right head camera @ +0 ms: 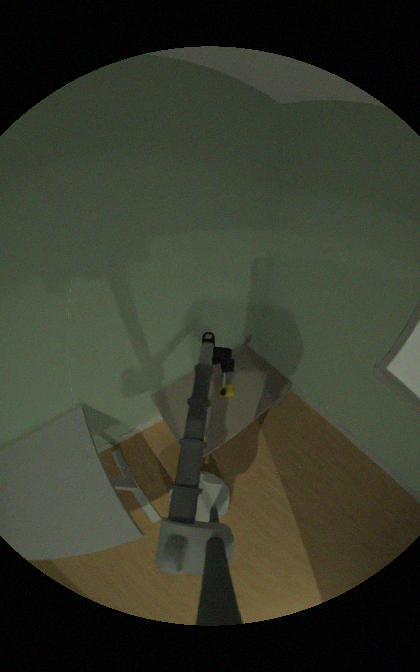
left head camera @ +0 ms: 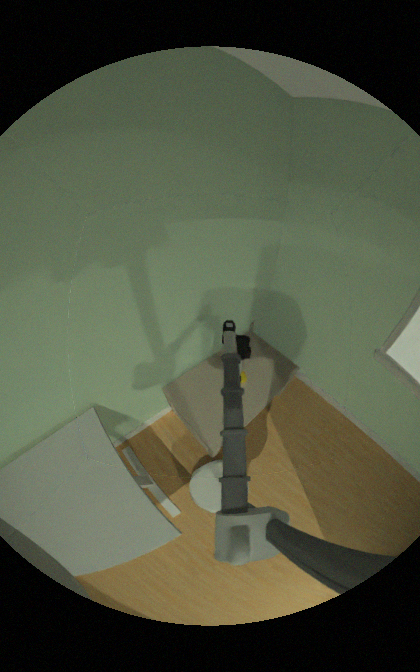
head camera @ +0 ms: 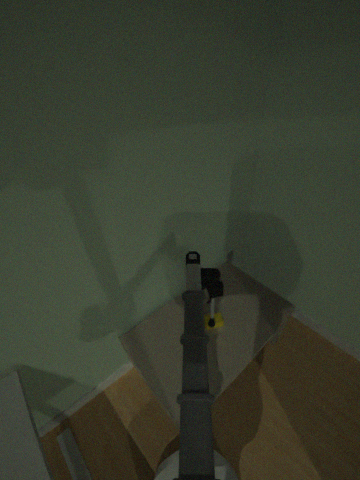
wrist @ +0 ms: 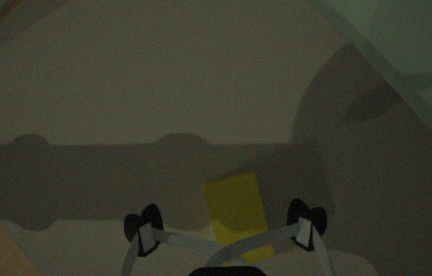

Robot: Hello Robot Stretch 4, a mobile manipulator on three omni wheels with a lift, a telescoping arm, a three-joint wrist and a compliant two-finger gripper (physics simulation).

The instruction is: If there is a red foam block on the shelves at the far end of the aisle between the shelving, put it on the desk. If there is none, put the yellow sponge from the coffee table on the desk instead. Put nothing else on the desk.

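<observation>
The yellow sponge lies on the brown-grey coffee table, in the room corner. My gripper is open above the sponge, pointing down. In the wrist view the sponge lies between the two spread fingertips, nearer the right one, and its far end reaches beyond them. The sponge is partly behind the finger linkages there. The arm hides most of the gripper in the left head view. No red foam block or shelves show.
A large pale grey top, possibly the desk, stands at the left with a leg frame beneath. Green walls meet behind the coffee table. A framed white panel is at the right. A round white shape is beneath the arm.
</observation>
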